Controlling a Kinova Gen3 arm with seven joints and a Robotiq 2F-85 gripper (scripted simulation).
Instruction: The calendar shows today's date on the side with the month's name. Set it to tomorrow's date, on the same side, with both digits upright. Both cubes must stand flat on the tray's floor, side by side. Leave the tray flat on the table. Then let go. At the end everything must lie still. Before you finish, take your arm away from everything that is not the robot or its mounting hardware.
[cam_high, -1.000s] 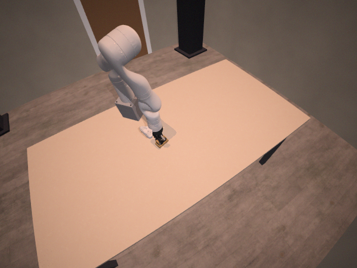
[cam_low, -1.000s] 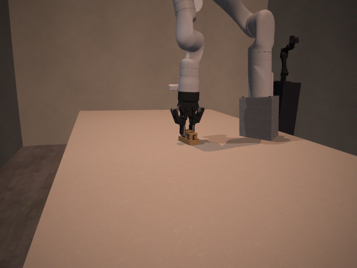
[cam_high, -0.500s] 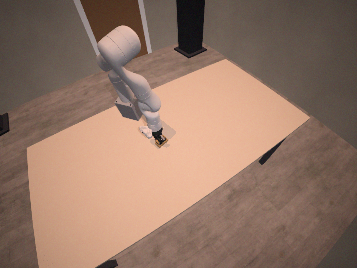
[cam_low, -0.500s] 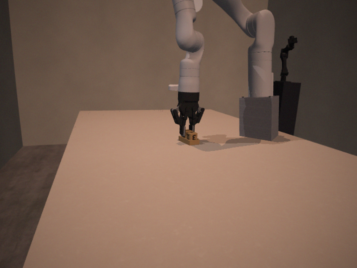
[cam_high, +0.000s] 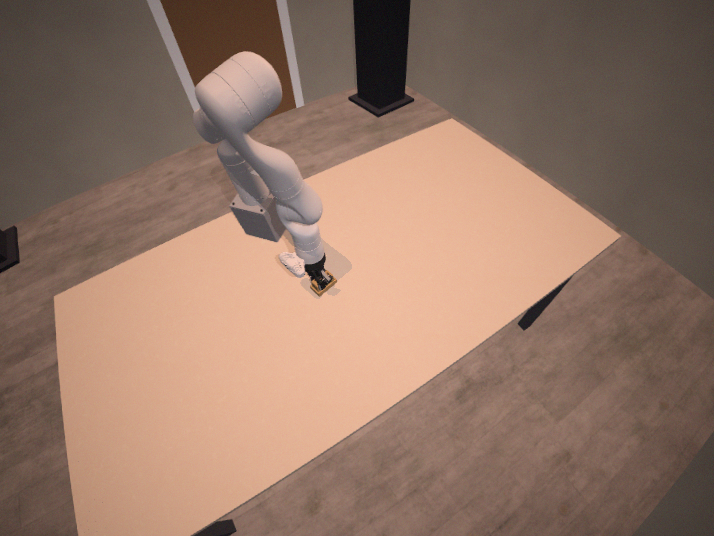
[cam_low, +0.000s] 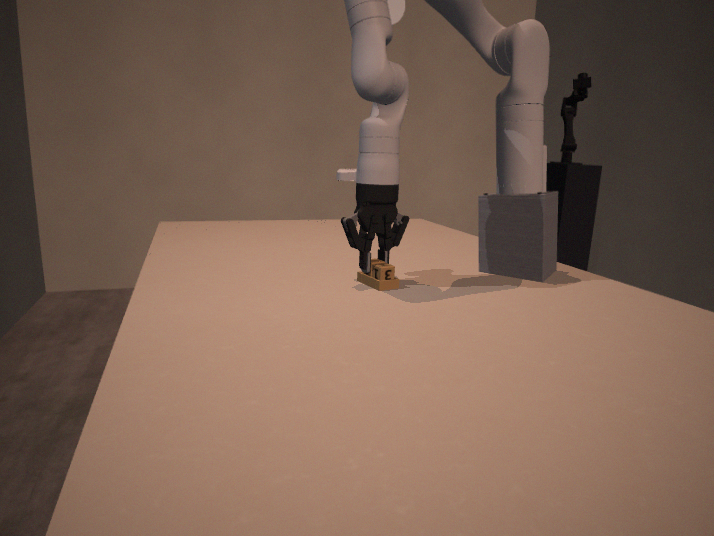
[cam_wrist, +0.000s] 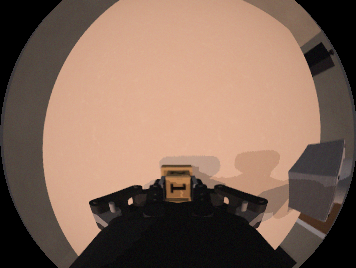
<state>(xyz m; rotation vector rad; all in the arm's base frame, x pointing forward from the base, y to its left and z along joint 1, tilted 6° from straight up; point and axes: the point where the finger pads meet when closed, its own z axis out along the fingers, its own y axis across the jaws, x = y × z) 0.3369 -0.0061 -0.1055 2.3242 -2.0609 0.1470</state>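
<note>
Right now the wooden tray is 30 mm below my hand and 20 mm to the left of it.
</note>
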